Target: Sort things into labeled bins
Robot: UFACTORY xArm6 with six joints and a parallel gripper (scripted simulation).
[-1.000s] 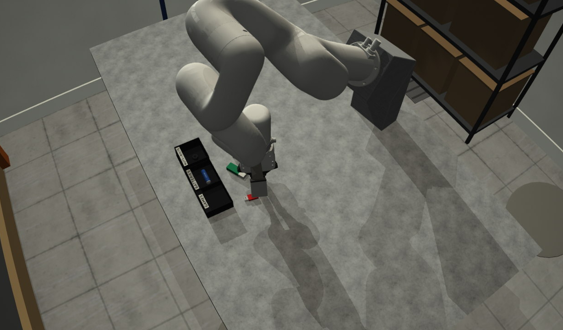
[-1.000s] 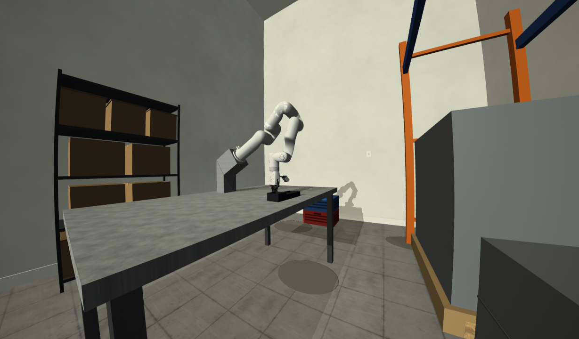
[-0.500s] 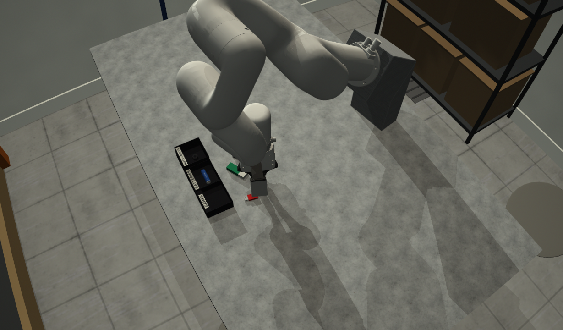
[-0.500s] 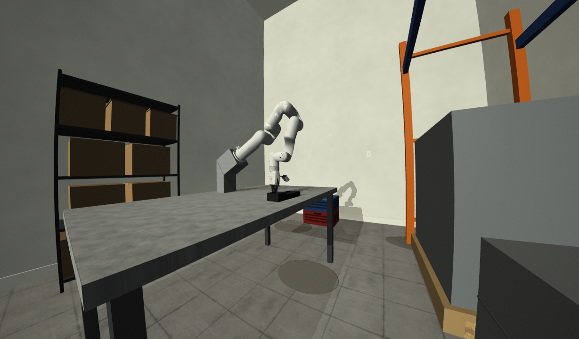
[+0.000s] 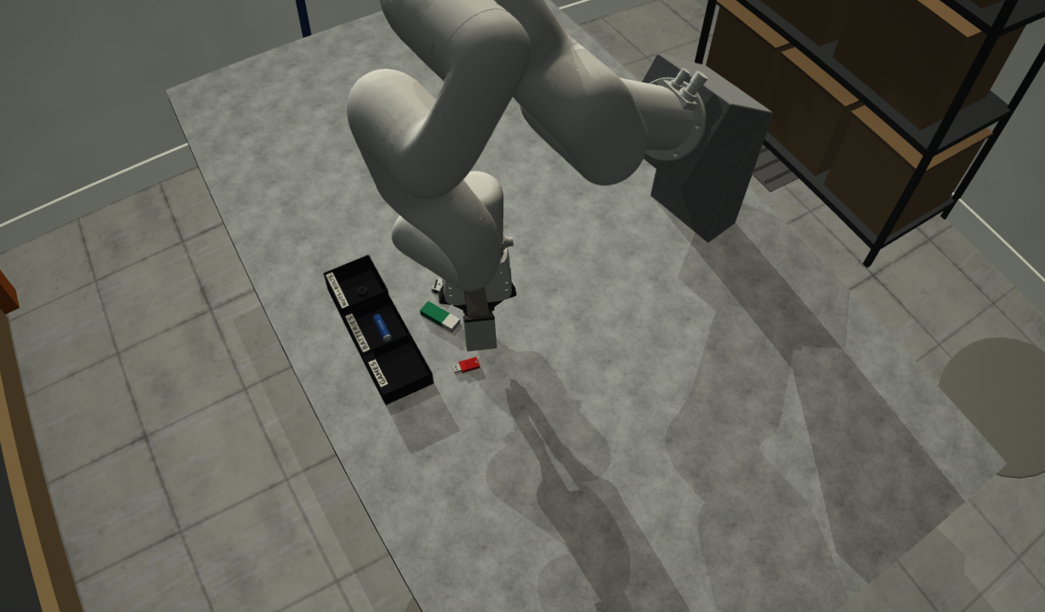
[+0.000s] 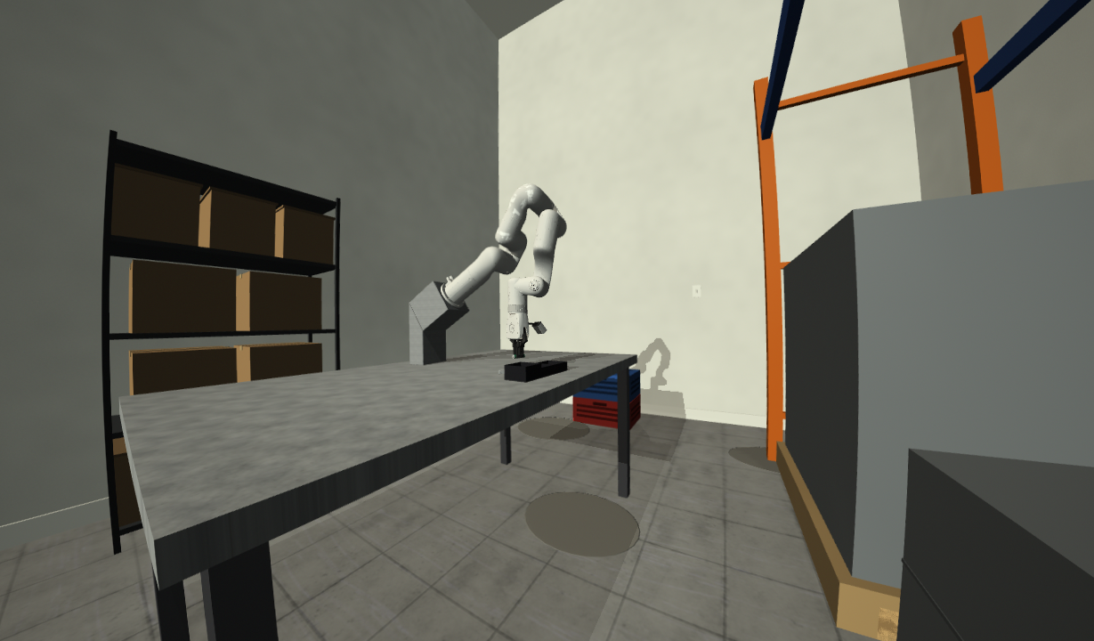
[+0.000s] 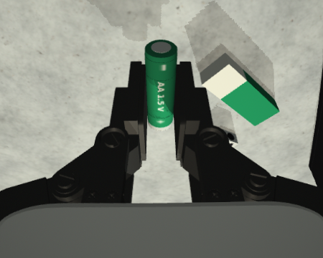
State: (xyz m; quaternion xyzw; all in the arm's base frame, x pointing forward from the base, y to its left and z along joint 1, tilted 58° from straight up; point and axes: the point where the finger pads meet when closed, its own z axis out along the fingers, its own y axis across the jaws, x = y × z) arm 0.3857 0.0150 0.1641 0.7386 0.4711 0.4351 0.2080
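The black three-compartment bin lies 150 mm ahead of my hand, 70 mm to the right of it and 40 mm below it. From my hand the other things lie so: white cartridge (40 mm ahead, 50 mm to the right, 60 mm below); red USB stick (50 mm ahead, 50 mm to the left, 60 mm below); green battery (20 mm below).
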